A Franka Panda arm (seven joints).
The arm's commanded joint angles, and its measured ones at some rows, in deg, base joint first. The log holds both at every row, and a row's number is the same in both.
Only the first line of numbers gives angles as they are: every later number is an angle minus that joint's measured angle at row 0.
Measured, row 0:
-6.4 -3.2 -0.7 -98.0 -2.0 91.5 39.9
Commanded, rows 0 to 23:
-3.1 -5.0 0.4 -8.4 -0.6 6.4 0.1
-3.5 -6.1 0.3 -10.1 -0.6 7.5 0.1
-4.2 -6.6 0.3 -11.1 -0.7 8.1 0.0
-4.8 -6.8 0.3 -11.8 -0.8 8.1 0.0
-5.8 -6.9 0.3 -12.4 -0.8 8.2 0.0
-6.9 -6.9 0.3 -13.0 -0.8 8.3 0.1
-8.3 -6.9 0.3 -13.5 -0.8 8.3 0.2
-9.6 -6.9 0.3 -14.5 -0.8 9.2 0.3
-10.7 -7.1 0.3 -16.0 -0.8 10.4 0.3
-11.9 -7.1 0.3 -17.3 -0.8 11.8 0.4
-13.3 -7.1 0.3 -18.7 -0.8 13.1 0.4
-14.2 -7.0 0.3 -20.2 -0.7 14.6 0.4
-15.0 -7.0 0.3 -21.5 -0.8 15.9 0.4
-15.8 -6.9 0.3 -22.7 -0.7 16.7 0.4
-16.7 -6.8 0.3 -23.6 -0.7 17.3 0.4
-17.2 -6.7 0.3 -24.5 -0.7 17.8 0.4
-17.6 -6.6 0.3 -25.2 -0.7 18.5 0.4
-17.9 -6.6 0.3 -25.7 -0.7 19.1 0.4
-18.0 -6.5 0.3 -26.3 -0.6 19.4 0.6
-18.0 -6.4 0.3 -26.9 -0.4 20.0 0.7
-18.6 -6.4 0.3 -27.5 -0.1 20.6 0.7
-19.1 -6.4 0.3 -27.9 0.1 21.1 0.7
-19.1 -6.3 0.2 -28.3 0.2 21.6 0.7
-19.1 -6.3 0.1 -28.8 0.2 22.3 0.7
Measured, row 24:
-18.1 -5.7 -0.4 -26.8 0.0 19.7 0.1
